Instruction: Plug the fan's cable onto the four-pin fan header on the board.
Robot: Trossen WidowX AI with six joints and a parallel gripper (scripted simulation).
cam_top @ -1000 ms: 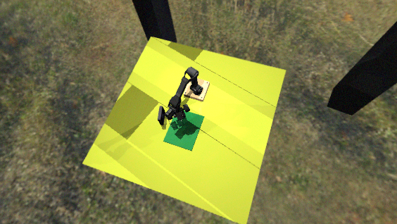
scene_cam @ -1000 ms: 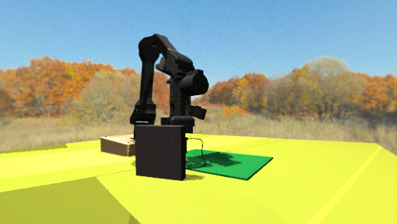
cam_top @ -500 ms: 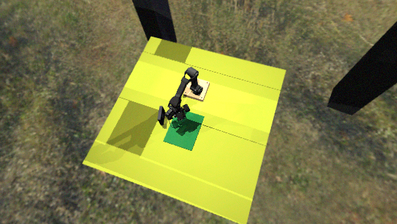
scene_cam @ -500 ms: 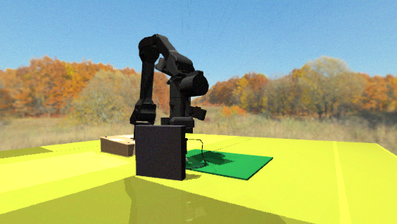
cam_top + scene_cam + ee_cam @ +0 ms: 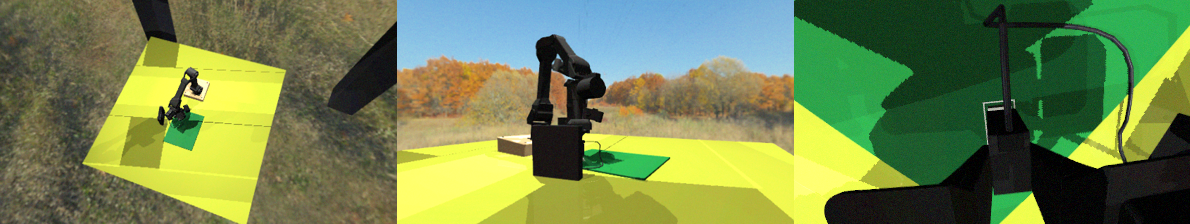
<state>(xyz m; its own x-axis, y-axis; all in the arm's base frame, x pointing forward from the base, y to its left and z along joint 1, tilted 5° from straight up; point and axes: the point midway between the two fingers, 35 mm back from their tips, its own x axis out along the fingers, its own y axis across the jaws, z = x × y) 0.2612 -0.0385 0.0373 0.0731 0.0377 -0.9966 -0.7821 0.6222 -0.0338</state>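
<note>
The black fan plug is 1 cm to the left of my gripper tip and 1 cm above it. Also, from my gripper tip: green board: 8 cm to the left, 7 cm ahead, 4 cm below; then white four-pin header: 3 cm below; then fan: 12 cm to the right, 6 cm ahead, 3 cm above.
</note>
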